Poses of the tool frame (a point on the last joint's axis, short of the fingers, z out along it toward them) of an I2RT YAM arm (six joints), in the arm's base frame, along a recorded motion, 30 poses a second.
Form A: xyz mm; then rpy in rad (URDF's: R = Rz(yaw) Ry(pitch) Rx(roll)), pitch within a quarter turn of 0, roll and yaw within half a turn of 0.
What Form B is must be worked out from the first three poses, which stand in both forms.
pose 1, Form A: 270 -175 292 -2.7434 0.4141 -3.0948
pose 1, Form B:
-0.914 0.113 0.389 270
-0.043 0.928 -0.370 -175
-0.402 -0.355 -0.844 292
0 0 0 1

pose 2, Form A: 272 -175 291 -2.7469 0.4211 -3.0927
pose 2, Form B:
-0.912 0.112 0.396 272
-0.045 0.930 -0.366 -175
-0.409 -0.351 -0.842 291
0 0 0 1

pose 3, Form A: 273 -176 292 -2.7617 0.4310 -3.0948
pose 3, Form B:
-0.908 0.111 0.405 273
-0.042 0.935 -0.352 -176
-0.418 -0.337 -0.844 292
0 0 0 1

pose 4, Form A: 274 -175 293 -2.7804 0.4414 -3.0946
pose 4, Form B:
-0.903 0.107 0.416 274
-0.042 0.942 -0.334 -175
-0.427 -0.320 -0.846 293
0 0 0 1

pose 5, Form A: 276 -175 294 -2.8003 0.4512 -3.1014
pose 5, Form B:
-0.899 0.108 0.424 276
-0.036 0.947 -0.318 -175
-0.436 -0.301 -0.848 294
0 0 0 1

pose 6, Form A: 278 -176 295 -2.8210 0.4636 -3.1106
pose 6, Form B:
-0.894 0.111 0.434 278
-0.028 0.953 -0.302 -176
-0.447 -0.282 -0.849 295
0 0 0 1

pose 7, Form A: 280 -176 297 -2.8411 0.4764 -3.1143
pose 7, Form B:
-0.888 0.110 0.446 280
-0.024 0.959 -0.284 -176
-0.459 -0.263 -0.849 297
0 0 0 1

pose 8, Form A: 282 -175 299 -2.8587 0.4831 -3.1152
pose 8, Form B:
-0.885 0.104 0.453 282
-0.023 0.963 -0.267 -175
-0.465 -0.247 -0.850 299
0 0 0 1

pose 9, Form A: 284 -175 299 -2.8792 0.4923 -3.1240
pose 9, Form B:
-0.881 0.106 0.461 284
-0.016 0.968 -0.251 -175
-0.473 -0.229 -0.851 299
0 0 0 1

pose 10, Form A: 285 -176 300 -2.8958 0.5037 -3.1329
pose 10, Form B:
-0.876 0.109 0.470 285
-0.008 0.971 -0.239 -176
-0.483 -0.213 -0.849 300
0 0 0 1

